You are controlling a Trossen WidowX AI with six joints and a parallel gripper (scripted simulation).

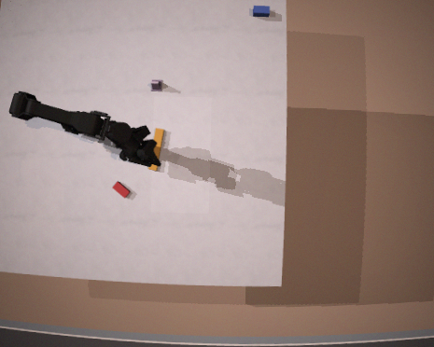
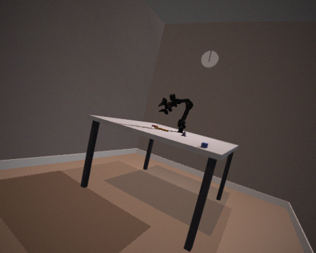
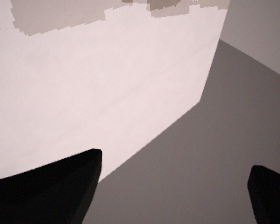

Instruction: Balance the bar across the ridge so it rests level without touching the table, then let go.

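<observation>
The orange bar lies 40 mm behind my gripper tip, 70 mm to the left of it and 210 mm below it. Round my gripper tip: red block 180 mm behind, 100 mm to the right, 210 mm below; then blue block 380 mm ahead, 660 mm to the left, 200 mm below.
</observation>
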